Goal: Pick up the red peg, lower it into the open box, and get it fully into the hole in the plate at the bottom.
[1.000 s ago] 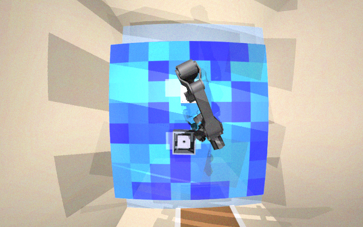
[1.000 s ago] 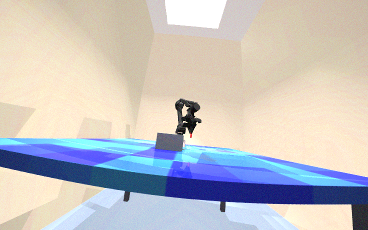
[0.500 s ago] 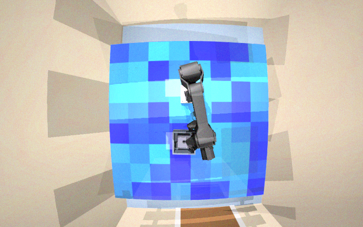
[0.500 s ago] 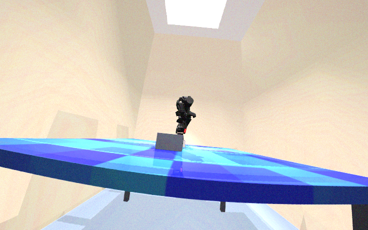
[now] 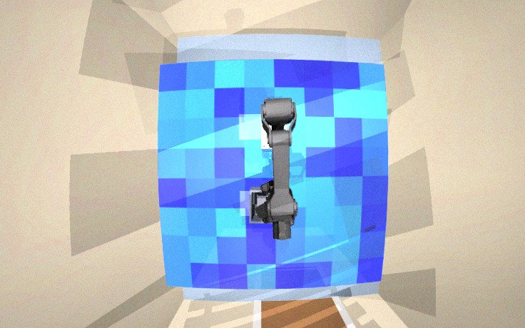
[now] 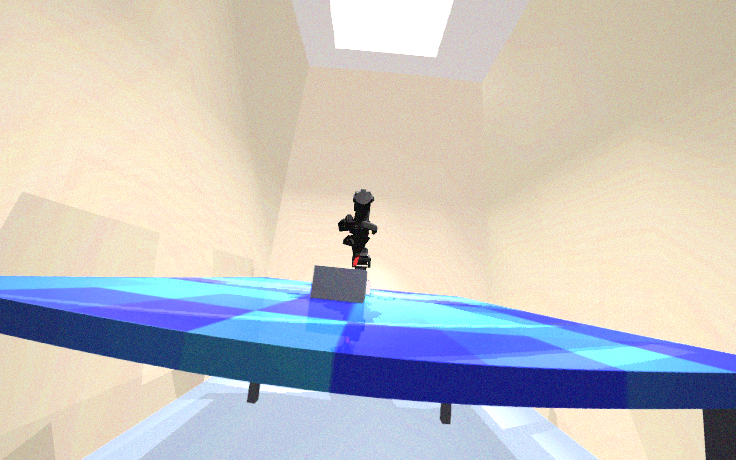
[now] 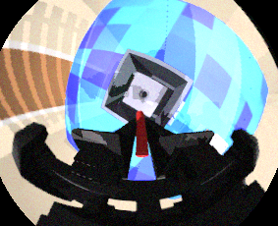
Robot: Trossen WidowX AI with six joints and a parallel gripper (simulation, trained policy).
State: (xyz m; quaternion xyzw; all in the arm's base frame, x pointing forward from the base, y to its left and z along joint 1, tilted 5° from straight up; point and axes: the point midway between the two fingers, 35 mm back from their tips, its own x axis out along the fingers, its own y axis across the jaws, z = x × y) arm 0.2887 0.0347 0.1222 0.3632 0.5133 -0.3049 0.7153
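My gripper tip is 1 cm past the red peg, 1 cm to the right of it and 1 cm below it. Round my gripper tip: dark grey box (3 cm ahead, 3 cm to the right, 12 cm below); light plate (3 cm ahead, 3 cm to the right, 10 cm below).
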